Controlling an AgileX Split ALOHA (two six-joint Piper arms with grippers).
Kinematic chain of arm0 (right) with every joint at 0, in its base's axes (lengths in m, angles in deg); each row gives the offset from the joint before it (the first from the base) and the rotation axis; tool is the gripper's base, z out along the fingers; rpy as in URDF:
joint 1: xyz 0 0 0.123 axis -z
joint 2: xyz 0 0 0 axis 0.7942 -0.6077 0
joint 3: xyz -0.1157 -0.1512 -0.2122 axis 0.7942 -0.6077 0
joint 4: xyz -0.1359 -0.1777 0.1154 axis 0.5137 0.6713 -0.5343
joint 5: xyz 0 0 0 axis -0.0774 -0.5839 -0.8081
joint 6: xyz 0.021 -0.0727 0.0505 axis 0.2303 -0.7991 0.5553
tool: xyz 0 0 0 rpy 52.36 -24.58 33.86
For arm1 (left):
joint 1: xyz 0 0 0.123 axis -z
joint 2: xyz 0 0 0 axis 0.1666 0.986 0
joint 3: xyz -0.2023 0.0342 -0.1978 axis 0.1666 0.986 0
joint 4: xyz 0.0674 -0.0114 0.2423 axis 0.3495 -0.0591 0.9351
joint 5: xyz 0 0 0 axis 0.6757 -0.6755 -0.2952
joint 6: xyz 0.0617 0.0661 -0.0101 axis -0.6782 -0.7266 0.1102
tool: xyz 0 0 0 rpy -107.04 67.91 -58.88
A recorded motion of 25 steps. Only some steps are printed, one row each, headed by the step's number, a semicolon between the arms.
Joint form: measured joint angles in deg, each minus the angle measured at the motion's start. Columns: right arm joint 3, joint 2, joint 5, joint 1, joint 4, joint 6; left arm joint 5, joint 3, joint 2, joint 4, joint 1, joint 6.
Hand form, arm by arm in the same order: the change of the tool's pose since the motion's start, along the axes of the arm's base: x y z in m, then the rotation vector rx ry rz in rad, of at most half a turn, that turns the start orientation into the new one. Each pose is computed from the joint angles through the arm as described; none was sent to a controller.
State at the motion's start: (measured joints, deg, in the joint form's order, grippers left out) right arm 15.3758 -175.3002 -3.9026 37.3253 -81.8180 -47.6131; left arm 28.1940 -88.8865 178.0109 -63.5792 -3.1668 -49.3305
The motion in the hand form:
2: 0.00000 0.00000 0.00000 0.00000 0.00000 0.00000; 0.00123 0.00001 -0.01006 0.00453 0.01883 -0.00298
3: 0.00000 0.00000 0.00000 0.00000 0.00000 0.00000; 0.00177 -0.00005 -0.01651 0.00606 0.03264 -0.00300
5: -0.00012 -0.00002 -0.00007 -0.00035 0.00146 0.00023; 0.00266 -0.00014 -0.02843 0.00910 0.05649 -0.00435
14: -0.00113 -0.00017 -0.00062 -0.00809 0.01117 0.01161; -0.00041 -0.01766 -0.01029 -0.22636 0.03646 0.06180
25: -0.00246 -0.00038 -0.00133 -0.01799 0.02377 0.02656; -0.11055 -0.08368 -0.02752 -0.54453 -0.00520 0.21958
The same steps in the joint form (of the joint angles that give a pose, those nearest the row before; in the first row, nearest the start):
2: 0.00 0.00 0.00 0.00 0.00 0.00; 0.13 0.00 1.25 0.10 0.00 -0.15
3: 0.00 0.00 0.00 0.00 0.00 0.00; 0.13 0.00 2.04 0.10 0.00 -0.15
5: 0.00 0.00 -0.09 0.00 0.00 0.00; 0.22 0.00 3.51 0.10 0.00 -0.24
14: 0.00 0.00 -0.82 0.00 0.00 -0.63; 1.31 1.20 1.21 -14.77 -0.11 -2.30
25: 0.00 0.00 -1.77 0.00 0.00 -1.44; 25.48 38.77 -15.52 -53.18 9.94 -19.10

